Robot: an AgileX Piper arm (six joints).
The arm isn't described. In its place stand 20 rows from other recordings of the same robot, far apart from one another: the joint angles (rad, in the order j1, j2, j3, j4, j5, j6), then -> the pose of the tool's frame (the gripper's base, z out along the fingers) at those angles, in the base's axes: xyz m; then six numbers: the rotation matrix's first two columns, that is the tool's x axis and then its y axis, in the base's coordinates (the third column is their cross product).
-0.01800, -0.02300, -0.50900, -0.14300, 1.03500, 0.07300 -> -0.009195 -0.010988 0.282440 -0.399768 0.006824 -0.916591 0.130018 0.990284 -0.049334
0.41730, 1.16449, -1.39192, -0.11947, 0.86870, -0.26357 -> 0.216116 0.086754 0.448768 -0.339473 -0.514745 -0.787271 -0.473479 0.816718 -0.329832
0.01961, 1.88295, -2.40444, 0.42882, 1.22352, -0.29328 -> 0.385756 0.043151 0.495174 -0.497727 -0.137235 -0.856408 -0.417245 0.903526 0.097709
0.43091, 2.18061, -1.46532, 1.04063, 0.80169, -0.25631 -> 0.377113 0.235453 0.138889 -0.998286 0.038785 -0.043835 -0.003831 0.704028 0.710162
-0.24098, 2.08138, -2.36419, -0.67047, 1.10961, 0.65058 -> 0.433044 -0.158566 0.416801 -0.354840 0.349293 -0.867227 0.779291 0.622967 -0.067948
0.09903, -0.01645, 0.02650, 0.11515, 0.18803, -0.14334 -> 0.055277 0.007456 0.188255 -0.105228 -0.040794 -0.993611 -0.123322 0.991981 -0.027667
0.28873, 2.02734, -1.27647, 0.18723, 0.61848, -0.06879 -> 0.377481 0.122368 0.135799 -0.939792 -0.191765 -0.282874 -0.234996 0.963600 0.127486
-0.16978, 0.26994, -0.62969, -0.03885, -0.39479, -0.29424 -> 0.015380 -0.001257 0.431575 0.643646 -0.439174 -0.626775 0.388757 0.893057 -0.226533
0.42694, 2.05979, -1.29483, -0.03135, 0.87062, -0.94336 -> 0.344902 0.154507 0.123109 -0.179687 -0.983701 0.006750 -0.983249 0.179383 -0.032283
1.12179, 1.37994, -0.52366, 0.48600, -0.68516, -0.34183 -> 0.139630 0.227826 0.236588 -0.096004 -0.097063 -0.990637 -0.729972 0.683466 0.003776
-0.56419, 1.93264, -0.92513, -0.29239, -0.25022, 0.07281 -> 0.321193 -0.195566 0.130119 -0.621623 0.146191 -0.769554 0.364392 0.923626 -0.118886
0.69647, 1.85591, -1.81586, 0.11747, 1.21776, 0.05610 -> 0.301459 0.265147 0.333697 -0.767388 -0.516415 -0.380040 -0.599245 0.788477 0.138597
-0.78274, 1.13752, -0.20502, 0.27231, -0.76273, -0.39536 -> 0.121550 -0.144756 0.213461 -0.230921 -0.040416 -0.972133 0.794236 0.569302 -0.212332
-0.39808, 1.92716, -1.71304, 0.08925, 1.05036, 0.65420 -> 0.390956 -0.156776 0.280523 -0.420474 0.872493 -0.248914 0.822112 0.482438 0.302299
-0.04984, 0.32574, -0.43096, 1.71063, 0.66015, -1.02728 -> 0.058474 0.052412 0.340869 -0.133792 0.531127 -0.836662 -0.600587 0.628094 0.494766
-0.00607, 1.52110, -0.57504, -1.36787, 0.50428, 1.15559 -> 0.250076 -0.044586 0.165383 -0.860736 -0.156286 -0.484467 0.117204 0.865294 -0.487370
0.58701, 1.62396, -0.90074, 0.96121, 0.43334, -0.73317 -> 0.250572 0.204317 0.205035 -0.765321 -0.305229 -0.566674 -0.570347 0.729635 0.377276
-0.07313, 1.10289, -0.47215, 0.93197, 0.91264, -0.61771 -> 0.162319 0.046058 0.216076 -0.939656 0.123952 -0.318876 -0.106214 0.780310 0.616307
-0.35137, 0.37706, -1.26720, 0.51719, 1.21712, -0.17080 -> -0.029792 0.055877 0.467683 -0.181829 0.089039 -0.979291 -0.118312 0.986676 0.111678
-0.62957, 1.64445, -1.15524, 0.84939, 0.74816, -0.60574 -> 0.305449 -0.164996 0.260194 -0.632072 0.554954 -0.540843 0.324116 0.823291 0.465983
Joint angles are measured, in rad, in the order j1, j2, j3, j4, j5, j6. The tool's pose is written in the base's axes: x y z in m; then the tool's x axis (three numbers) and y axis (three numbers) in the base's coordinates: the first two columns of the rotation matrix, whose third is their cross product. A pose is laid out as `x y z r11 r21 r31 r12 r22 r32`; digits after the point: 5 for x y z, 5 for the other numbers.
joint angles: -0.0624 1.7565 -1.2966 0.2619 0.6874 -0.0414
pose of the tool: 0.37703 -0.00858 0.24503 -0.85431 0.21366 -0.47382 0.11907 0.96781 0.22172
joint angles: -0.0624 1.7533 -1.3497 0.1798 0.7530 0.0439
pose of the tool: 0.37838 -0.01249 0.25773 -0.85745 0.22745 -0.46156 0.15467 0.96945 0.19040
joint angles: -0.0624 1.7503 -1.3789 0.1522 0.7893 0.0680
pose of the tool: 0.37877 -0.01385 0.26550 -0.85915 0.22772 -0.45827 0.16282 0.97064 0.17708
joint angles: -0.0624 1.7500 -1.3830 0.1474 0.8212 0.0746
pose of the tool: 0.37668 -0.01373 0.26543 -0.87158 0.22831 -0.43385 0.16759 0.97038 0.17397
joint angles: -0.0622 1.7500 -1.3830 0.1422 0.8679 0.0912
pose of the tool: 0.37285 -0.01336 0.26358 -0.88965 0.23715 -0.39023 0.18238 0.96798 0.17247
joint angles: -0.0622 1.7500 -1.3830 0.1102 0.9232 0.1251
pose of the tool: 0.36803 -0.01492 0.26139 -0.90745 0.24673 -0.34008 0.20694 0.96689 0.14930
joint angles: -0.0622 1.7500 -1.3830 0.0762 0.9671 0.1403
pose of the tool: 0.36408 -0.01696 0.25982 -0.92216 0.24001 -0.30334 0.21402 0.96983 0.11673
